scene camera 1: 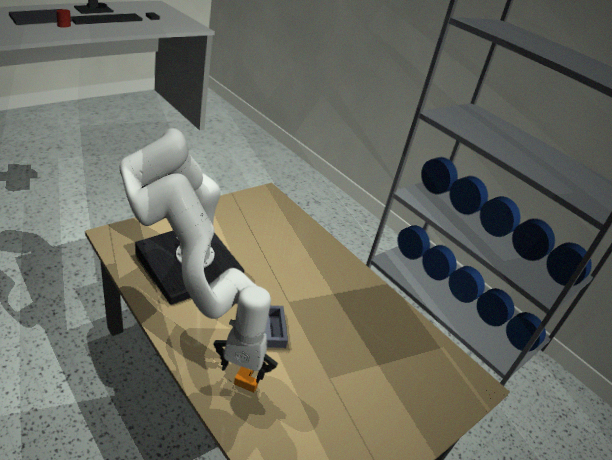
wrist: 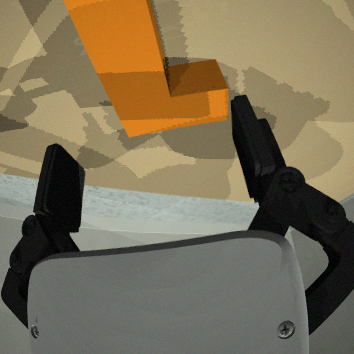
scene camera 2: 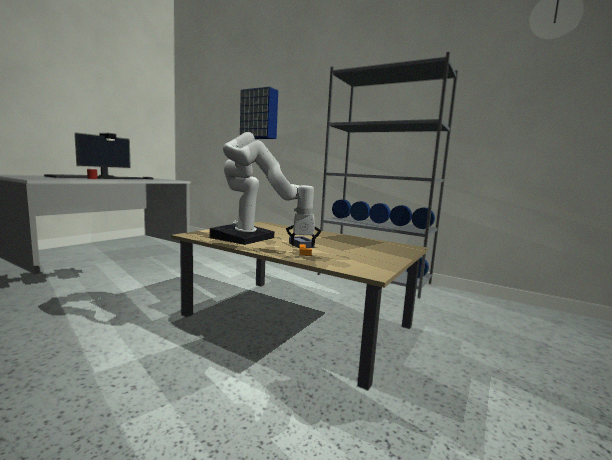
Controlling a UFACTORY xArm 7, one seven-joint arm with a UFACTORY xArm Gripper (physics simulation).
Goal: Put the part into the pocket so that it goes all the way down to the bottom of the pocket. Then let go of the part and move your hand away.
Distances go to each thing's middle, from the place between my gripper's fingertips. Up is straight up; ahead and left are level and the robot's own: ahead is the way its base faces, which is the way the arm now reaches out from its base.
Scene:
My gripper is now 40 mm to the right of the orange L-shaped part (wrist: 125, 50) and 30 mm above it. Also, from my hand: pocket block (scene camera 1: 276, 332): 200 mm to the left, 80 mm behind, 30 mm below.

